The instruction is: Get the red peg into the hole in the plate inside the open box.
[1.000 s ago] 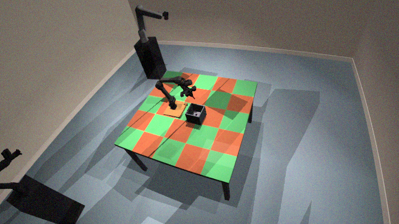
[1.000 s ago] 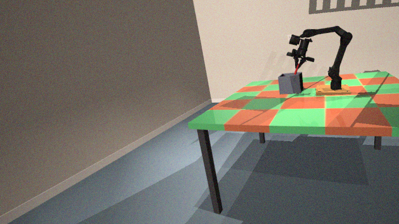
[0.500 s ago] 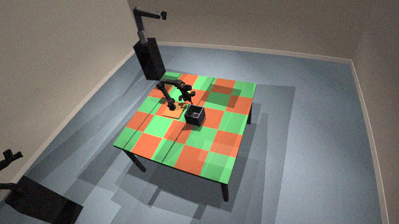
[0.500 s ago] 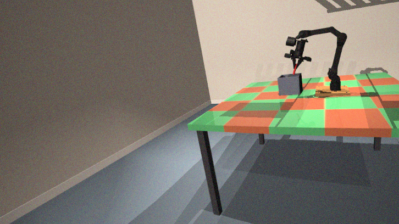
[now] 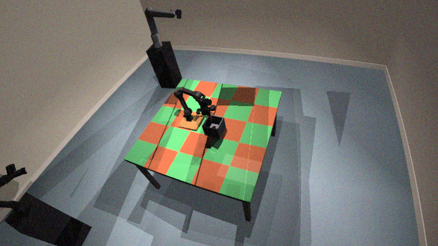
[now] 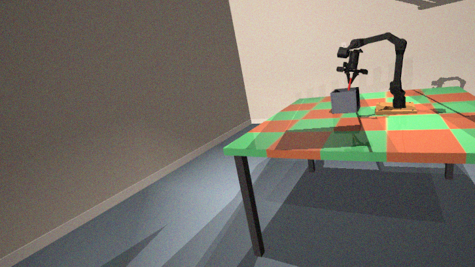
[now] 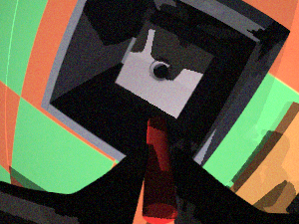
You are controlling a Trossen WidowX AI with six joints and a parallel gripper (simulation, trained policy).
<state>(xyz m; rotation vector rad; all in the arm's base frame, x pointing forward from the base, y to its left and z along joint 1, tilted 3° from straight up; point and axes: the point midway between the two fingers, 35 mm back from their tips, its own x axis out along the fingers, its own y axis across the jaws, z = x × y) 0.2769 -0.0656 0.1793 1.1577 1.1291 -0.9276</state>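
Right now the light grey plate is 4 cm ahead of my gripper tip, 3 cm to the right of it and 13 cm below it. Round my gripper tip: red peg (right at my gripper tip).
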